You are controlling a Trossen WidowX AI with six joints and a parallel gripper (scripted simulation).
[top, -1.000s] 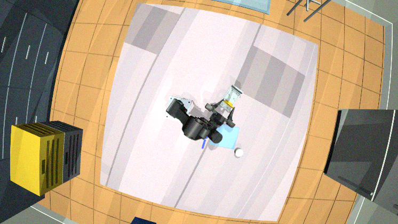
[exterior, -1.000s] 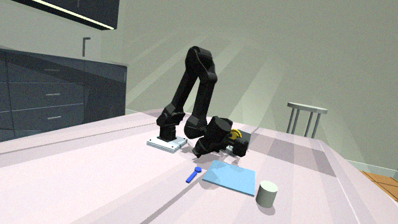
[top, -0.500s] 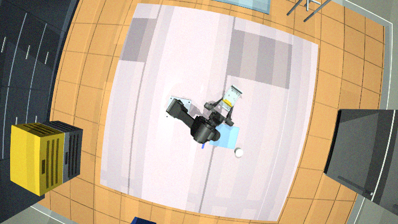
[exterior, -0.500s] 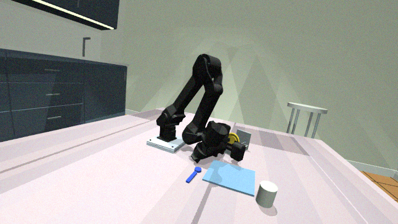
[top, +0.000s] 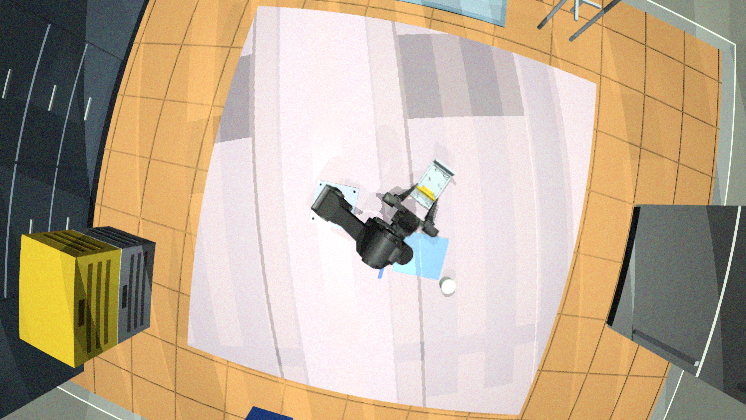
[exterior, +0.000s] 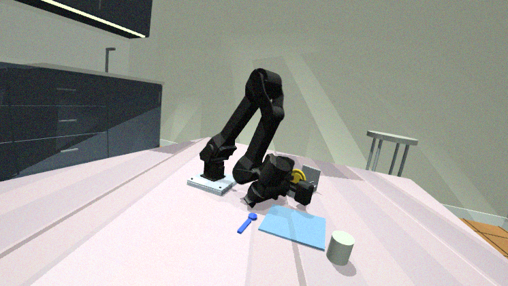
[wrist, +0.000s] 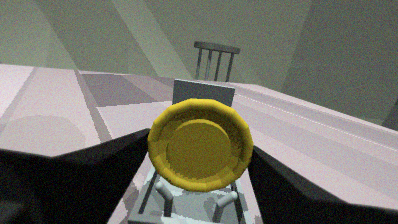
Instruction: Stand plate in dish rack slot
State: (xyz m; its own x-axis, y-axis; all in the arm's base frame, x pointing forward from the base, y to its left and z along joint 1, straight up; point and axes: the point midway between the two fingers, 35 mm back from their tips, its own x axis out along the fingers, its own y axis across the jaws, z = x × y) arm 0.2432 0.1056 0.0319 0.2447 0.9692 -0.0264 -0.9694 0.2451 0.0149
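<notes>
Now: gripper tip 1 cm to the left of the yellow plate. From my gripper tip the other things lie so: blue spoon: 25 cm to the right, 5 cm below, 3 cm behind; dish rack: 3 cm below, 2 cm to the left, 1 cm ahead; light blue mat: 18 cm to the right, 6 cm ahead, 5 cm below.
</notes>
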